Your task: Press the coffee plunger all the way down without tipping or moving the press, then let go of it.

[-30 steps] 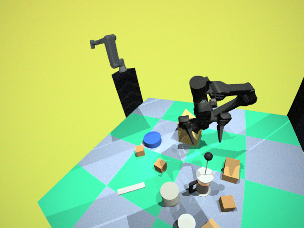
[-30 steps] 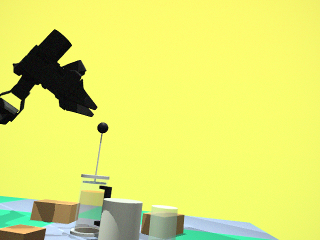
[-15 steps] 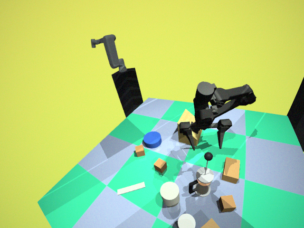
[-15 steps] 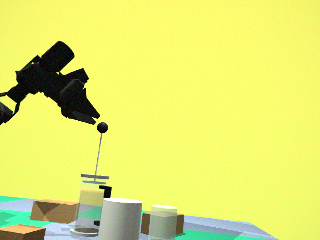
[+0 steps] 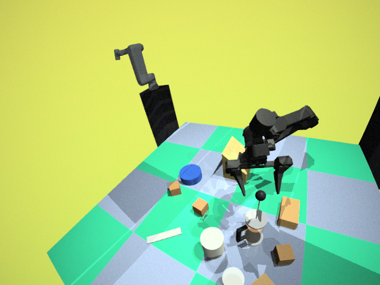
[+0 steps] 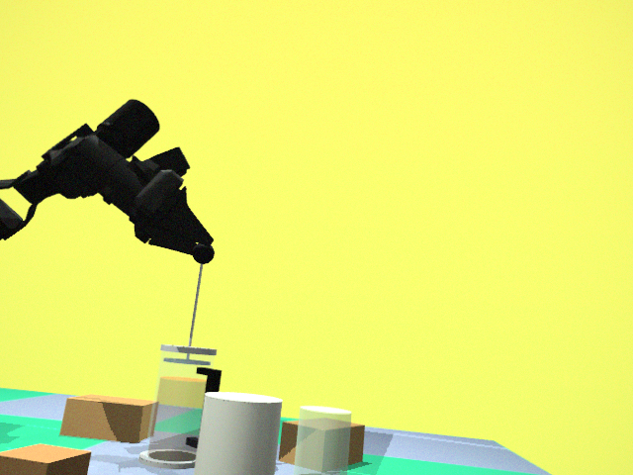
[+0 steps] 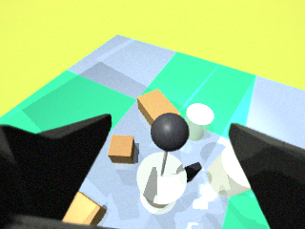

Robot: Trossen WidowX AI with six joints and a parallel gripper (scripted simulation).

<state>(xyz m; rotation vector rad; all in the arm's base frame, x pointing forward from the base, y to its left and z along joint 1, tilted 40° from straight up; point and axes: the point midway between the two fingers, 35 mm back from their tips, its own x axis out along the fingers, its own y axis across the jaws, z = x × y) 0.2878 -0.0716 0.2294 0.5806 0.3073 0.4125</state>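
The coffee press is 1 cm ahead of my gripper tip, 1 cm to the right of it and 14 cm below it. Round my gripper tip: blue disc (24 cm behind, 36 cm to the right, 25 cm below); then cream cylinder (8 cm ahead, 13 cm to the right, 22 cm below); then white bar (11 cm ahead, 34 cm to the right, 27 cm below).
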